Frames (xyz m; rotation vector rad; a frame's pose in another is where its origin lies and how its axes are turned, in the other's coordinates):
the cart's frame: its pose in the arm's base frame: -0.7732 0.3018 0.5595 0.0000 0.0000 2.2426
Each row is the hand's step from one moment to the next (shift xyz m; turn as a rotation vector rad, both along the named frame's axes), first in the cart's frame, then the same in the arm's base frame.
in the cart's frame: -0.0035 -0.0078 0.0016 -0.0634 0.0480 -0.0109
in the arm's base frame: 0.0083 0.0021 0.0016 0.0019 -0.0795 -0.0109
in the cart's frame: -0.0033 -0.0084 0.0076 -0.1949 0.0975 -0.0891
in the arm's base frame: 0.0086 0.0026 0.0076 0.0450 -0.2132 -0.0891
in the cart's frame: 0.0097 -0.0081 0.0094 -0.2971 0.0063 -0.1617
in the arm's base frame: 0.0003 0.0126 0.0094 0.1800 -0.2365 -0.1617
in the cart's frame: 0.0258 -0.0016 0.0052 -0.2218 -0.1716 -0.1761
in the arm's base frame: -0.0148 0.0212 0.0052 0.2724 -0.0668 -0.1761
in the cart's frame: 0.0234 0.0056 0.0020 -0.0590 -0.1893 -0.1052
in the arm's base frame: -0.0189 0.0148 0.0020 0.1849 0.0716 -0.1052
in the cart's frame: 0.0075 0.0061 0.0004 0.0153 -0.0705 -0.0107
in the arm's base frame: -0.0094 0.0021 0.0004 0.0457 0.0559 -0.0107
